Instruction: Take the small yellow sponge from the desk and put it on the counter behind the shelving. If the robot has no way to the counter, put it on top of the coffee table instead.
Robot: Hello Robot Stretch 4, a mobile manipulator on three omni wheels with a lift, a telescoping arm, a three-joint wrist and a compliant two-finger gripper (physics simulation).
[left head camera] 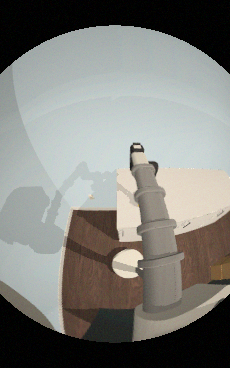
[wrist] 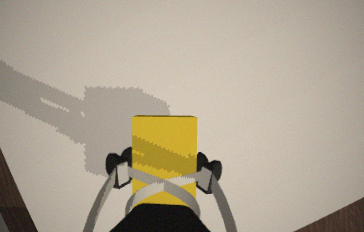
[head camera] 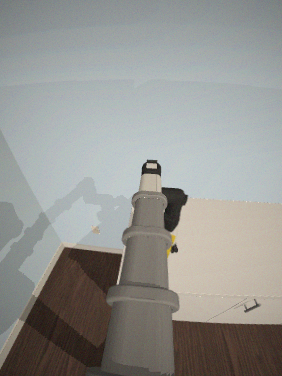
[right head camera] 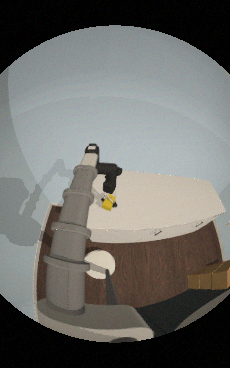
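Pixels of known places: gripper, fingertip midpoint: (wrist: 164,162) (right head camera: 108,203); robot's base at its link origin: (left head camera: 127,262) (right head camera: 99,263).
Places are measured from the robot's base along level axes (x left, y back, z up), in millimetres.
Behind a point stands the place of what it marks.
The small yellow sponge (head camera: 171,247) (right head camera: 108,202) @[z 956, x -87, y -450 mm] (wrist: 164,137) @[z 956, x -101, y -496 mm] is upright between the two black fingertips in the wrist view. My gripper (right head camera: 109,200) @[z 915, x -88, y -464 mm] (wrist: 164,162) @[z 915, x -88, y -464 mm] is shut on it, pointing down over the white counter (head camera: 230,250) @[z 883, x -426, y -488 mm] (left head camera: 200,192) @[z 882, x -720, y -514 mm] (right head camera: 165,205) @[z 883, x -569, y -472 mm] (wrist: 280,100) @[z 883, x -261, y -475 mm]. The gripper's shadow lies on the counter top, close beside the sponge at the left in the wrist view. Any gap under the sponge is hard to judge. In the left head view the arm hides the sponge. Shelving and a coffee table cannot be made out.
The extended arm (head camera: 142,265) @[z 1337, x 2, y -185 mm] (left head camera: 160,250) @[z 1340, x 6, y -99 mm] (right head camera: 72,245) @[z 1339, x -18, y -117 mm] reaches over the counter's left end. A round white object (left head camera: 125,256) @[z 186, x 31, y -95 mm] (right head camera: 101,257) @[z 187, x -34, y -93 mm] stands on the dark wood floor (left head camera: 90,260) @[z -28, x 532, y -9 mm] (right head camera: 150,270) @[z -28, x -746, y 174 mm]. Brown boxes (left head camera: 220,271) @[z 226, x -1464, y 628 mm] (right head camera: 212,277) @[z 533, x -1458, y 571 mm] are at the right. Pale blue walls stand behind and at the left.
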